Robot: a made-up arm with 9 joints. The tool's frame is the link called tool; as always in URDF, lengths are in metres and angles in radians. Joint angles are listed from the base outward.
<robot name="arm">
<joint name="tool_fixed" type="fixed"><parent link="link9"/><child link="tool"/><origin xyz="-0.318 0.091 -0.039" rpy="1.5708 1.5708 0"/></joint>
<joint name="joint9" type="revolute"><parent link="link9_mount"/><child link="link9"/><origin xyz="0.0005 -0.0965 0.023" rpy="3.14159 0 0"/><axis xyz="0 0 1"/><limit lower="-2.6" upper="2.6"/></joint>
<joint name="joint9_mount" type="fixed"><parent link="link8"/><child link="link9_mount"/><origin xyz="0.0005 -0.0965 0.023" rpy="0 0 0"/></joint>
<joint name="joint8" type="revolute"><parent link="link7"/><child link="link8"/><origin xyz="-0.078 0.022 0.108" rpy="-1.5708 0 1.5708"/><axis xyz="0 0 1"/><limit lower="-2.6" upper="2.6"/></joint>
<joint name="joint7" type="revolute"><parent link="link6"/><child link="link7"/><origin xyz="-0.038 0.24 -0.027" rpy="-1.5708 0 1.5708"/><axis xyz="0 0 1"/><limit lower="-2.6" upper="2.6"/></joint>
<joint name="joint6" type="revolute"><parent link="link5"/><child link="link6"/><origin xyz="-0.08 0.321 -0.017" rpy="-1.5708 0 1.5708"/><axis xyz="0 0 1"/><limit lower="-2.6" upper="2.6"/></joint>
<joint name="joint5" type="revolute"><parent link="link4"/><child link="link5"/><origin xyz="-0.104 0.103 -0.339" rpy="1.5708 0 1.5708"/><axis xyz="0 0 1"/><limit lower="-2.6" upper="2.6"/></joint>
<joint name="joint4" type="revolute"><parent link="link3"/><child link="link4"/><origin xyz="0.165 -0.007 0.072" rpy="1.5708 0 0"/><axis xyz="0 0 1"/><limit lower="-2.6" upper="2.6"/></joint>
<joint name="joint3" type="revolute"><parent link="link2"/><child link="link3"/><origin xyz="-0.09 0.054 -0.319" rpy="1.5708 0 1.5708"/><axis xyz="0 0 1"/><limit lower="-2.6" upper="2.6"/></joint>
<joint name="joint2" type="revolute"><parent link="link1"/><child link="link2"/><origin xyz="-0.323 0.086 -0.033" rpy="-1.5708 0 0"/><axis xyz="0 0 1"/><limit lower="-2.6" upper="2.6"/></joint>
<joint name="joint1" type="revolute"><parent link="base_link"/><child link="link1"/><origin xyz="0 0 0.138" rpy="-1.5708 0 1.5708"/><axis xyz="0 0 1"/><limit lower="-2.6" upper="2.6"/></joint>
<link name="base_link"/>
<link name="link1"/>
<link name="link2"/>
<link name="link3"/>
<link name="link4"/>
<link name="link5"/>
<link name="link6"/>
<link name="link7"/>
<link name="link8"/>
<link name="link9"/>
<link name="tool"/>
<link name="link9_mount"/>
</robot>
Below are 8 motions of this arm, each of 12 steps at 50 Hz.
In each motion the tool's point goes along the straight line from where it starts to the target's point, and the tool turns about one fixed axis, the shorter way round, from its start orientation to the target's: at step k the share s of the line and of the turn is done. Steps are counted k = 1, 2, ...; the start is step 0. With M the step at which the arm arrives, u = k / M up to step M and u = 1 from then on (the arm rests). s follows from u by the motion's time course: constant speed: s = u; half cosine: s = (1 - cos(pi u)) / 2; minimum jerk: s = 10 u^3 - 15 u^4 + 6 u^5.
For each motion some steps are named. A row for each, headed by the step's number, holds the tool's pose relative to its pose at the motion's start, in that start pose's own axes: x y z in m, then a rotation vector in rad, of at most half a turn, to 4 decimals.
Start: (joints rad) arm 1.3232 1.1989 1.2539 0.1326 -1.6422 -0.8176 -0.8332 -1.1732 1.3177
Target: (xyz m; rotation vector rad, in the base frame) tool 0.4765 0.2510 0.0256 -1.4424 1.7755 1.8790
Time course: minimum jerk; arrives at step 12
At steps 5, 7, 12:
5: -0.0398 0.0035 -0.0303 -0.0076 -0.0453 -0.1035
7: -0.0750 0.0065 -0.0572 -0.0143 -0.0855 -0.1952
12: -0.1148 0.0100 -0.0875 -0.0219 -0.1308 -0.2987

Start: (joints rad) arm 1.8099 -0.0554 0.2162 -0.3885 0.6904 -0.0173 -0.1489 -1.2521 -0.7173
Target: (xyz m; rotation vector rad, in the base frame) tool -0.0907 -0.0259 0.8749 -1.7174 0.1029 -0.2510
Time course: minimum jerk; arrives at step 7
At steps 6, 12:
6: 0.0201 -0.0202 0.0368 -0.0449 0.1144 0.1365
12: 0.0206 -0.0206 0.0377 -0.0460 0.1171 0.1398

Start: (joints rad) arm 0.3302 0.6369 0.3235 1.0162 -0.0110 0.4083 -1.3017 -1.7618 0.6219
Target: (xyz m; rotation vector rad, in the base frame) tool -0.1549 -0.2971 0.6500 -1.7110 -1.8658 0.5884
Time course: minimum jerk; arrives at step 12
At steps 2, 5, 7, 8, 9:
2: -0.0005 0.0007 -0.0017 0.0025 0.0036 -0.0017
5: -0.0050 0.0064 -0.0162 0.0243 0.0350 -0.0161
7: -0.0094 0.0122 -0.0306 0.0457 0.0659 -0.0304
8: -0.0114 0.0147 -0.0370 0.0553 0.0797 -0.0368
9: -0.0129 0.0167 -0.0420 0.0627 0.0904 -0.0418

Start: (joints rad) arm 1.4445 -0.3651 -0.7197 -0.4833 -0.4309 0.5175 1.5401 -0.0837 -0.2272
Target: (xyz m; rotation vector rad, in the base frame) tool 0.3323 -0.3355 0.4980 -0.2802 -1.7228 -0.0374
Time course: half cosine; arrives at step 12
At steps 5, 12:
5: 0.0269 0.0314 -0.0210 0.0510 0.0190 0.0907
12: 0.0725 0.0846 -0.0567 0.1376 0.0513 0.2446

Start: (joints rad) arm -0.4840 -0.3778 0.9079 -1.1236 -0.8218 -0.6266 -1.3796 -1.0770 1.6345
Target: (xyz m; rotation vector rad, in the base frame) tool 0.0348 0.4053 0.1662 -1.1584 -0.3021 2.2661
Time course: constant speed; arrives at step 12
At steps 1, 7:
1: -0.0025 -0.0035 0.0066 0.0017 -0.0213 -0.0095
7: -0.0176 -0.0244 0.0465 0.0117 -0.1489 -0.0663

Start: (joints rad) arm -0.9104 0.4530 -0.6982 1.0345 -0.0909 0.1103 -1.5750 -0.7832 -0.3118
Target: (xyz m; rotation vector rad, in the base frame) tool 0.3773 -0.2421 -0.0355 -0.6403 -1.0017 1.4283
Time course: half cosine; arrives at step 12
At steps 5, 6, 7, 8, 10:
5: -0.0191 0.0001 -0.0237 0.0884 0.0675 -0.0229
6: -0.0257 0.0001 -0.0319 0.1192 0.0911 -0.0308
7: -0.0324 0.0001 -0.0402 0.1501 0.1146 -0.0388
8: -0.0386 0.0002 -0.0479 0.1789 0.1366 -0.0463
10: -0.0480 0.0002 -0.0596 0.2225 0.1699 -0.0575

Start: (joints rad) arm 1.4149 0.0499 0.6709 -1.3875 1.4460 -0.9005 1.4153 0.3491 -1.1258
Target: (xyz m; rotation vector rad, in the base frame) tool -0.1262 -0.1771 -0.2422 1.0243 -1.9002 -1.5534
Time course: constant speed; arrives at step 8
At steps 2, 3, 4, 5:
2: -0.0017 0.0057 0.0120 -0.0207 -0.0015 -0.0086
3: -0.0026 0.0086 0.0181 -0.0310 -0.0022 -0.0128
4: -0.0034 0.0115 0.0241 -0.0414 -0.0030 -0.0171
5: -0.0043 0.0143 0.0301 -0.0517 -0.0037 -0.0214

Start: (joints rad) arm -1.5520 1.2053 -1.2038 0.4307 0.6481 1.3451 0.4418 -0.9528 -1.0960
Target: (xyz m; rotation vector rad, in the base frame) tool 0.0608 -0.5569 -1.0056 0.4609 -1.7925 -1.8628
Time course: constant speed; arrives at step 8
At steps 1, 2, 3, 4, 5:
1: 0.0178 0.0053 -0.0015 0.0018 -0.0167 0.0163
2: 0.0356 0.0107 -0.0031 0.0035 -0.0333 0.0326
3: 0.0534 0.0160 -0.0046 0.0053 -0.0500 0.0489
4: 0.0712 0.0214 -0.0061 0.0071 -0.0667 0.0653
5: 0.0891 0.0267 -0.0076 0.0088 -0.0834 0.0816

